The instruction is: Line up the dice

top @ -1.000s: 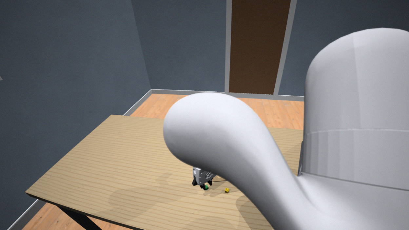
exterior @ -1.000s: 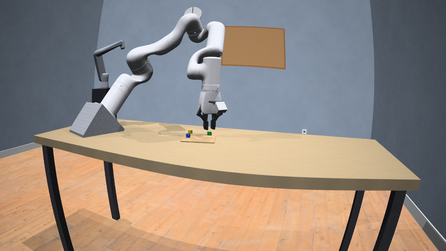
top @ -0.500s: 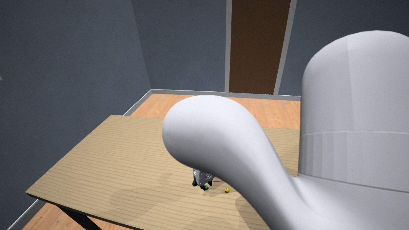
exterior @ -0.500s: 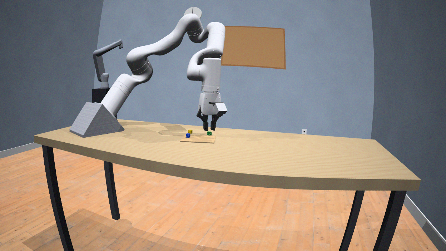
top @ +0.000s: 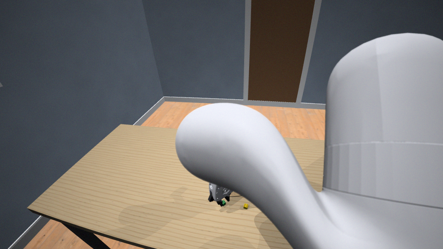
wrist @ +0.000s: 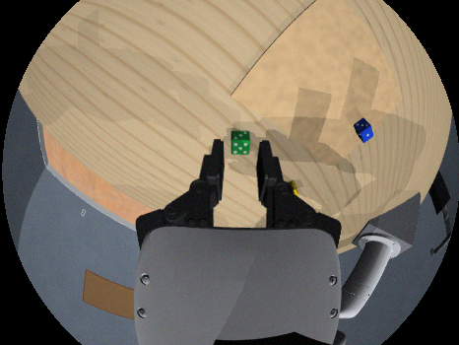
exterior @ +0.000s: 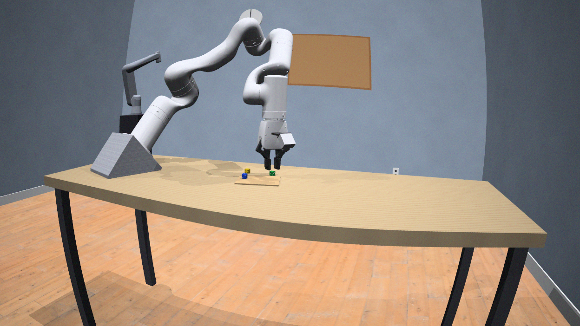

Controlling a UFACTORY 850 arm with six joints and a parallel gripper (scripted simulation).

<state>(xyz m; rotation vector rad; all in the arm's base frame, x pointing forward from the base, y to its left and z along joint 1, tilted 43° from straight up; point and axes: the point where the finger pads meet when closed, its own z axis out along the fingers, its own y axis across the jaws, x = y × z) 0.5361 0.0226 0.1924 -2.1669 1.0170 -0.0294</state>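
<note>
The green die is 30 mm below my hand. From my hand the other things lie so: yellow die: 90 mm behind, 30 mm below; blue die: 110 mm to the right, 60 mm behind, 30 mm below; tan mat: 110 mm to the right, 40 mm below, 10 mm behind.
</note>
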